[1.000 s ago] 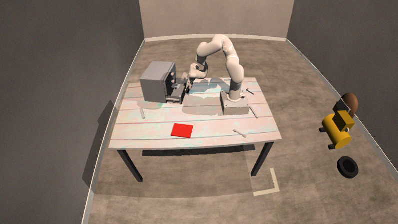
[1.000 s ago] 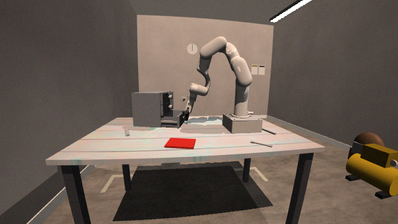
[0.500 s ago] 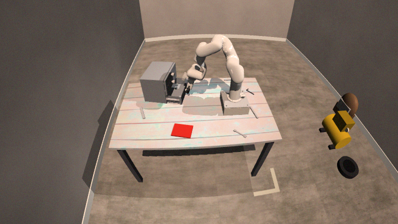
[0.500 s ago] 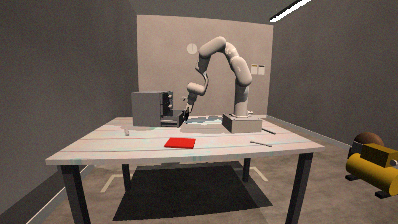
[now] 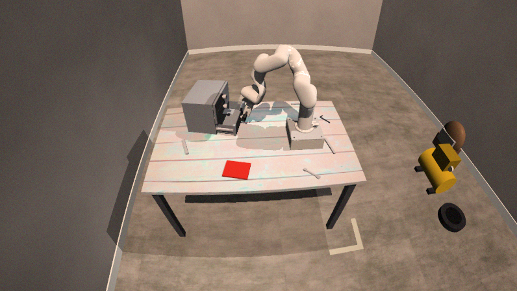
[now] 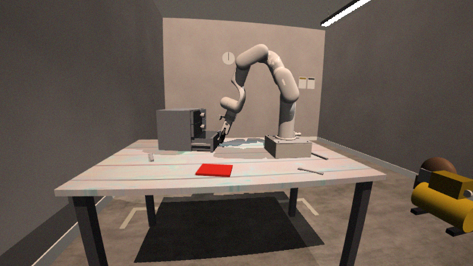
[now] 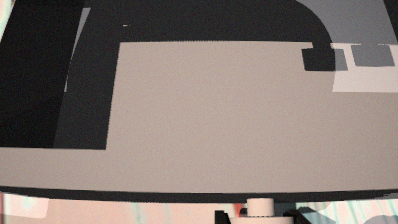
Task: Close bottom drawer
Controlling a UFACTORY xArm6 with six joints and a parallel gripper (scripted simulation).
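Now: the bottom drawer 130 mm ahead of my hand, 30 mm to the right of it and 20 mm below it. The rest, counted from my hand: flat red square 60 mm ahead, 440 mm to the left, 40 mm below; then tool 590 mm behind, 10 mm to the right, 40 mm below.
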